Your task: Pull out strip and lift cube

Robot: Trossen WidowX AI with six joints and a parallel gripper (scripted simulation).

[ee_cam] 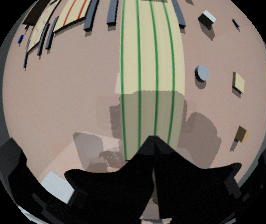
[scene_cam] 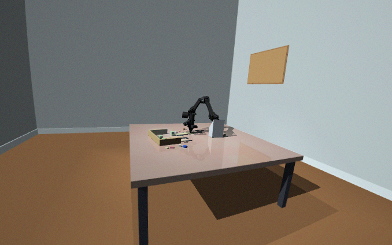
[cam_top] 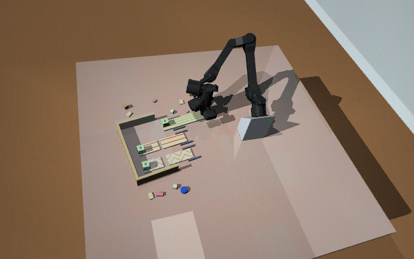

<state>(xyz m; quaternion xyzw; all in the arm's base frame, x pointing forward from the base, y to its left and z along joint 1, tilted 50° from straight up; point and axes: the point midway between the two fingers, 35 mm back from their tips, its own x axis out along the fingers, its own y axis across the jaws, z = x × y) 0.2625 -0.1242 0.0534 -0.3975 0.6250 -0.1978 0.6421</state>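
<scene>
Now: the strip 9 cm ahead of my gripper tip and 3 cm to the left of it. Round my gripper tip: pink block 25 cm ahead, 42 cm to the left; blue disc 14 cm ahead, 42 cm to the left.
</scene>
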